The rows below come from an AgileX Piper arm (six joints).
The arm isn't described. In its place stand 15 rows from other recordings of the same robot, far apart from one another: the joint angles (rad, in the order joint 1, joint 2, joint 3, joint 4, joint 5, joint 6), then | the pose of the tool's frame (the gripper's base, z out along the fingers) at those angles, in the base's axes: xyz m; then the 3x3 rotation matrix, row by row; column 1 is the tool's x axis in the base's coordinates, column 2 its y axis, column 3 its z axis.
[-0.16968 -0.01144 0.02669 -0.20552 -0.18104 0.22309] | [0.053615 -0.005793 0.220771], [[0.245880 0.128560 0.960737], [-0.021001 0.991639 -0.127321], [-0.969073 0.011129 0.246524]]
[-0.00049 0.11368 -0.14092 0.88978 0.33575 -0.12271] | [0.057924 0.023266 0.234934], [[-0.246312 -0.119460 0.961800], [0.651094 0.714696 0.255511], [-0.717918 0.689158 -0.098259]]
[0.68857 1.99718 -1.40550 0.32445 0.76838 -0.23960] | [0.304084 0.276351 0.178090], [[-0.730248 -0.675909 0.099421], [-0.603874 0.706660 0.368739], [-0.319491 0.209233 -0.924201]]
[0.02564 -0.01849 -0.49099 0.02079 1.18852 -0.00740] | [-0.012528 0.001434 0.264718], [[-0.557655 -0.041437 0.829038], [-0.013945 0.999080 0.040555], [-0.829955 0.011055 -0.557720]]
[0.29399 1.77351 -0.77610 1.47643 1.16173 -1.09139] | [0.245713 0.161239 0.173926], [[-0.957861 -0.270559 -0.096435], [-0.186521 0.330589 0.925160], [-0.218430 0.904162 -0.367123]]
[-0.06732 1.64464 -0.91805 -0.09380 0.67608 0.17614] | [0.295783 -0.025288 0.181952], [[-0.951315 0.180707 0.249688], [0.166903 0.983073 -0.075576], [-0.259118 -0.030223 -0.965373]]
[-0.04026 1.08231 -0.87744 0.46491 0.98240 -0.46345] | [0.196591 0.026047 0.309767], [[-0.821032 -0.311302 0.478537], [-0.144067 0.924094 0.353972], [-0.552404 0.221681 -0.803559]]
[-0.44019 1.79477 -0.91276 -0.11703 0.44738 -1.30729] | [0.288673 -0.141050 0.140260], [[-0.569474 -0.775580 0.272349], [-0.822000 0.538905 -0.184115], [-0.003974 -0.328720 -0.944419]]
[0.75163 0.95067 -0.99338 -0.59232 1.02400 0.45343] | [0.152641 0.083265 0.371728], [[-0.566393 -0.295411 0.769370], [-0.389107 0.918801 0.066336], [-0.726495 -0.261795 -0.635349]]
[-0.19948 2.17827 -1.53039 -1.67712 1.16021 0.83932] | [0.427008 -0.170972 0.206300], [[-0.947526 0.248272 0.201384], [-0.159489 0.178825 -0.970868], [-0.277052 -0.952041 -0.129844]]
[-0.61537 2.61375 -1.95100 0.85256 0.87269 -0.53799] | [0.446611 -0.251446 0.043517], [[-0.738279 0.391531 0.549225], [0.617958 0.718972 0.318131], [-0.270319 0.574267 -0.772752]]
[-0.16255 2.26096 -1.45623 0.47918 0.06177 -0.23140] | [0.472223 -0.074819 0.104400], [[-0.633092 0.305719 0.711148], [0.351486 0.932068 -0.087785], [-0.689675 0.194383 -0.697541]]
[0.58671 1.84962 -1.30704 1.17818 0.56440 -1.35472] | [0.317016 0.264757 0.242790], [[-0.327434 -0.901388 0.283349], [-0.465461 0.414845 0.781824], [-0.822273 0.124108 -0.555396]]
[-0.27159 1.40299 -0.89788 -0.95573 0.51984 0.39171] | [0.270041 -0.113522 0.270319], [[-0.823755 0.162245 0.543234], [-0.222023 0.789331 -0.572418], [-0.521664 -0.592143 -0.614194]]
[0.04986 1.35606 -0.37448 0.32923 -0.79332 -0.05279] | [0.240234 -0.009006 0.214006], [[-0.093402 0.200001 0.975334], [0.172111 0.968112 -0.182038], [-0.980640 0.150863 -0.124846]]
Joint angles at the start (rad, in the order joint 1, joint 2, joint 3, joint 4, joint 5, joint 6):
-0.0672 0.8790 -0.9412 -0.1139 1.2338 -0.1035
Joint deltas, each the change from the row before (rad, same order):
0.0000 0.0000 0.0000 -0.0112 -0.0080 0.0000
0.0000 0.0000 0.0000 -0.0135 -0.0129 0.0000
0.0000 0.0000 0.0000 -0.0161 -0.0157 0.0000
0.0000 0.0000 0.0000 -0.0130 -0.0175 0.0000
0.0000 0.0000 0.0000 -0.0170 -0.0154 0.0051
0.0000 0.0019 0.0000 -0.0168 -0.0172 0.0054
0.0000 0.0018 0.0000 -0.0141 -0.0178 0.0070
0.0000 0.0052 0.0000 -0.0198 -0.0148 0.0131
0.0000 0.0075 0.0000 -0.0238 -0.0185 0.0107
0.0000 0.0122 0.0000 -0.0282 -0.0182 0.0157
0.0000 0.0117 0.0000 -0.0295 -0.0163 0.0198
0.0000 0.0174 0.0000 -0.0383 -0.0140 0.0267
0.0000 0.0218 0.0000 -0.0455 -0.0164 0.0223
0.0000 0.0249 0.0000 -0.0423 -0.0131 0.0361
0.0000 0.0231 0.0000 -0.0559 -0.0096 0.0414
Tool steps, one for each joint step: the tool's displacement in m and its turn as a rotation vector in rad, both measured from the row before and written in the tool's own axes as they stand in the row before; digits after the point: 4 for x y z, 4 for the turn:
-0.0006 -0.0010 0.0000 0.0113 -0.0069 -0.0037
-0.0011 -0.0013 0.0000 0.0139 -0.0115 -0.0046
-0.0013 -0.0015 0.0000 0.0166 -0.0141 -0.0058
-0.0015 -0.0013 0.0000 0.0138 -0.0162 -0.0049
-0.0013 -0.0016 0.0000 0.0171 -0.0137 -0.0015
-0.0017 -0.0015 0.0004 0.0166 -0.0138 -0.0017
-0.0017 -0.0013 0.0004 0.0140 -0.0148 0.0008
-0.0018 -0.0016 0.0012 0.0181 -0.0083 0.0035
-0.0024 -0.0018 0.0018 0.0212 -0.0098 -0.0016
-0.0028 -0.0019 0.0030 0.0237 -0.0052 -0.0003
-0.0026 -0.0019 0.0029 0.0244 -0.0042 0.0026
-0.0029 -0.0021 0.0044 0.0304 0.0028 0.0028
-0.0036 -0.0021 0.0055 0.0352 0.0035 -0.0077
-0.0036 -0.0014 0.0063 0.0312 0.0084 0.0054
-0.0032 -0.0022 0.0058 0.0426 0.0076 0.0029

